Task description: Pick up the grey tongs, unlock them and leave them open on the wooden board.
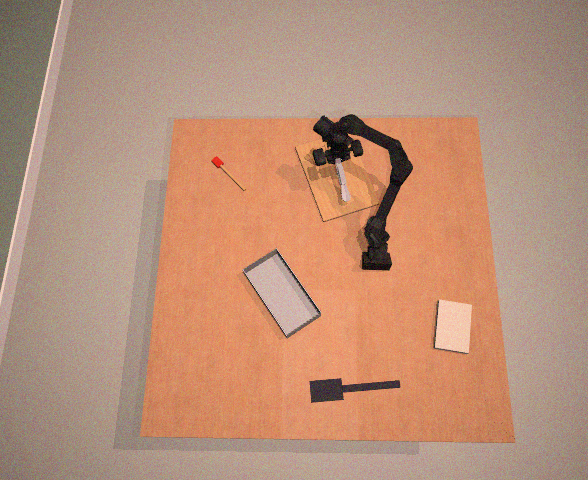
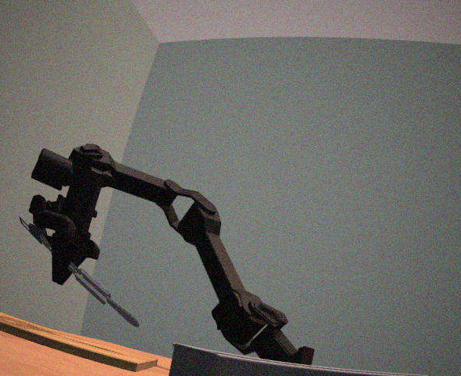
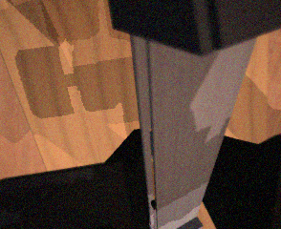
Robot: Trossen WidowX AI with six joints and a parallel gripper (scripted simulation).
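The wooden board is 100 mm below my gripper tip. The rest, counted from my gripper tip: pale block: 390 mm behind, 650 mm to the left, 90 mm below; grey roasting tin: 240 mm ahead, 500 mm to the left, 80 mm below; red-headed spatula: 460 mm ahead, 50 mm to the right, 100 mm below.
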